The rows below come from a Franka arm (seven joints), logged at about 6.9 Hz.
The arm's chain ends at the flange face. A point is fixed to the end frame.
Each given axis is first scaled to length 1.
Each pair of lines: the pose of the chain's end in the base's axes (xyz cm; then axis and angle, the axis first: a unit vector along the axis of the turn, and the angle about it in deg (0 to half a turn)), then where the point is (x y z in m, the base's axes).
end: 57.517, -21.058, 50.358, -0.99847, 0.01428, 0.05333, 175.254
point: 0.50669 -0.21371 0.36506
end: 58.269, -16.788, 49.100, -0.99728, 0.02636, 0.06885, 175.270
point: 0.50975 -0.16953 0.35475
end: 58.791, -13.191, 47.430, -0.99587, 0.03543, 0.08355, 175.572
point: 0.51084 -0.13308 0.34033
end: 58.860, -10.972, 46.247, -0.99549, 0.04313, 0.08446, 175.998
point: 0.51115 -0.11091 0.32872
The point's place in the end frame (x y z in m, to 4 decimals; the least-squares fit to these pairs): -0.0531 0.0166 0.1442
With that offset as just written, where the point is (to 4 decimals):
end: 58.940, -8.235, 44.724, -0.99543, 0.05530, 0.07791, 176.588
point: 0.5135 -0.0834 0.3126
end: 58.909, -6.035, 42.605, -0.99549, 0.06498, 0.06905, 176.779
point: 0.5155 -0.0608 0.2902
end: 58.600, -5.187, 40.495, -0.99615, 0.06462, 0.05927, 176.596
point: 0.5151 -0.0520 0.2676
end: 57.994, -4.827, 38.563, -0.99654, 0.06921, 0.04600, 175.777
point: 0.5128 -0.0460 0.2465
